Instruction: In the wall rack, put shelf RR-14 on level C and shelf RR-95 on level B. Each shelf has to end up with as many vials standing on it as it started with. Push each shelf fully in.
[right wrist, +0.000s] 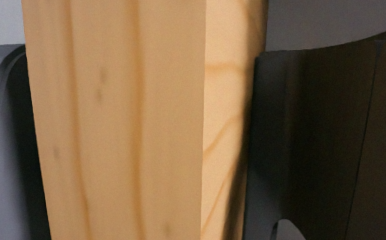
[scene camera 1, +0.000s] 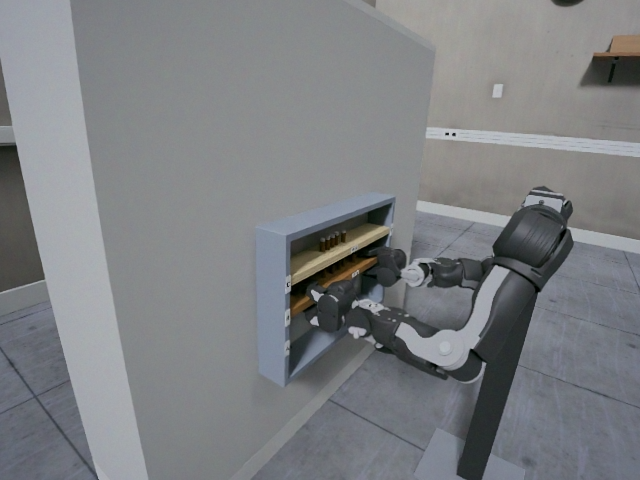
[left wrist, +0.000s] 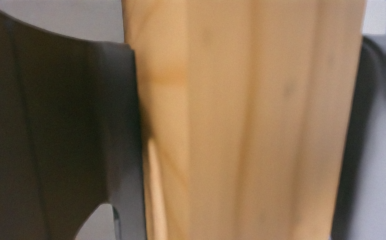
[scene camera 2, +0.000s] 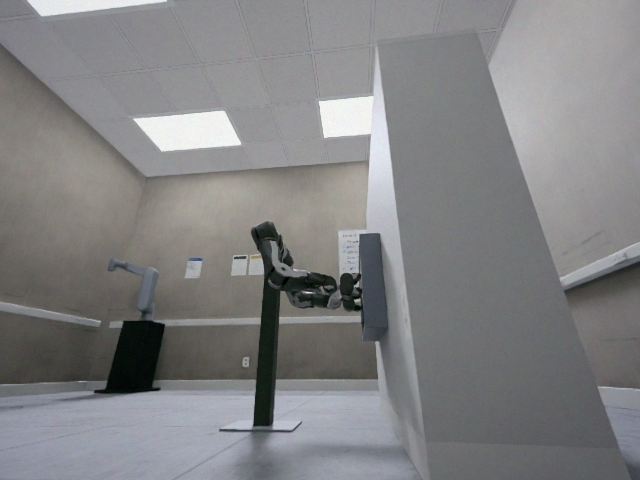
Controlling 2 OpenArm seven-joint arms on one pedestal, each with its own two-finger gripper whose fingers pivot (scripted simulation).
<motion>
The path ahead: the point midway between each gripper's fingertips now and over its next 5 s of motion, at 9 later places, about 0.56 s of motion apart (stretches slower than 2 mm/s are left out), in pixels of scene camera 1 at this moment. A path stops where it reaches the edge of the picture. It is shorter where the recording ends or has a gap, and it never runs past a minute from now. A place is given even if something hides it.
My left gripper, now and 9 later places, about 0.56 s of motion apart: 297,294; 301,295; 308,298; 315,301; 321,304; 329,306; 333,308; 336,310; 340,311; 345,313
My right gripper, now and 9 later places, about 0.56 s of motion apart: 361,257; 364,257; 369,258; 375,260; 381,262; 387,264; 391,265; 394,266; 397,267; 401,268
</motion>
